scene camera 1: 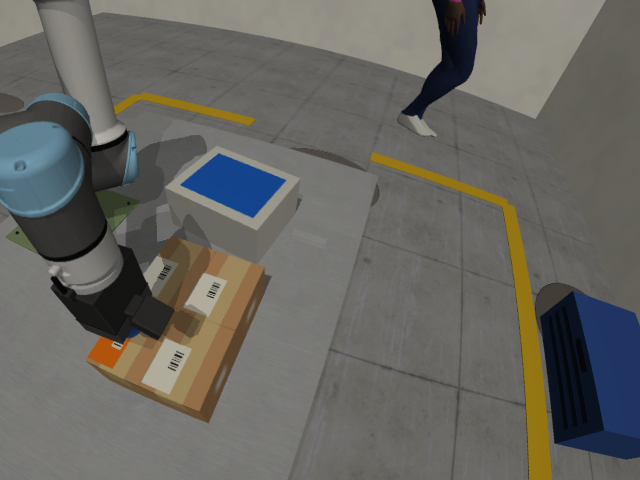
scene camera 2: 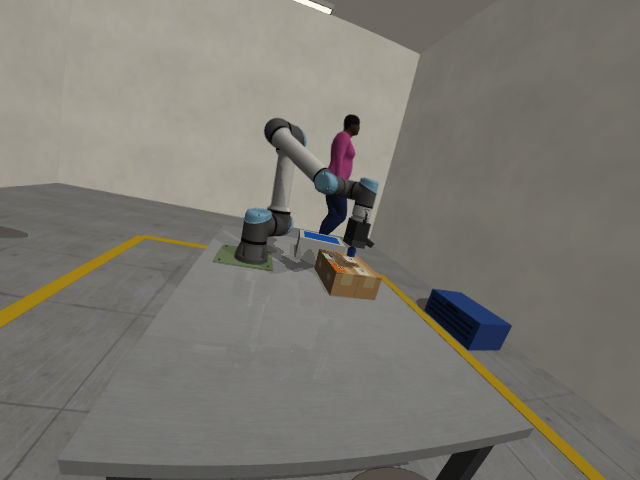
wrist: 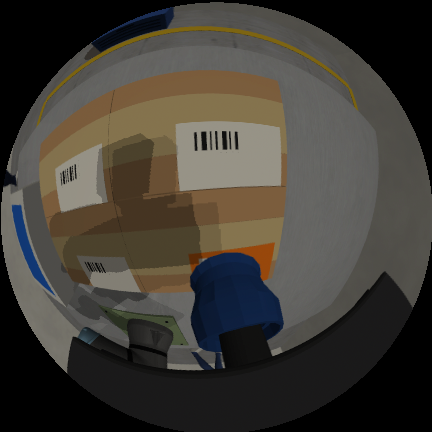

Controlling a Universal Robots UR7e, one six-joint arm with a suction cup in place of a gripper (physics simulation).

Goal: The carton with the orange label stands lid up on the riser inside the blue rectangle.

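Frame: origin at the arm's base, x ahead, y left, z up, level; centimetres.
Where they show: hand, tool point: (scene camera 2: pixel 350 255) (wrist: pixel 226 281); arm's base, link origin: (scene camera 2: pixel 251 258) (wrist: pixel 149 329).
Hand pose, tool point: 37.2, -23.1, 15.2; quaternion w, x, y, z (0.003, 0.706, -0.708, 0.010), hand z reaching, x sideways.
Note:
Things, the pixels of their centre, and the offset from my tool point, as dx, dy, dz.
- carton with the orange label, body centre: (wrist: pixel 201 225) (scene camera 1: pixel 143 346) (scene camera 2: pixel 339 277) -1.7, +0.8, -10.6
- pale riser, body centre: (scene camera 1: pixel 234 201) (wrist: pixel 37 237) (scene camera 2: pixel 319 247) +0.9, +40.6, -9.8
- blue rectangle, body centre: (scene camera 1: pixel 233 182) (scene camera 2: pixel 321 237) +0.9, +40.6, -3.8
The carton with the orange label (scene camera 1: pixel 105 353) (scene camera 2: pixel 338 268) (wrist: pixel 268 260) stands lid up on the table, in a tight two-by-two block with three white-labelled cartons. It is the corner carton at the lower left of the block in scene camera 1. My gripper's blue suction cup (scene camera 1: pixel 133 333) (scene camera 2: pixel 351 252) (wrist: pixel 226 265) is open, with nothing hanging from it. It points down low over this carton and partly hides the label in the wrist view; whether it touches the lid I cannot tell. The pale riser (scene camera 1: pixel 227 235) (wrist: pixel 42 225) bears the blue rectangle (scene camera 1: pixel 232 183) (scene camera 2: pixel 321 237) (wrist: pixel 27 250), with nothing on it.
The white-labelled cartons (scene camera 1: pixel 166 365) (scene camera 1: pixel 206 294) (scene camera 1: pixel 164 273) adjoin the target carton. The riser stands close behind the block. The arm's base is on a green plate (scene camera 1: pixel 116 206) (scene camera 2: pixel 224 256). A blue cabinet (scene camera 1: pixel 599 372) (scene camera 2: pixel 473 320) and a walking person (scene camera 1: pixel 454 56) (scene camera 2: pixel 341 155) are beyond the table.

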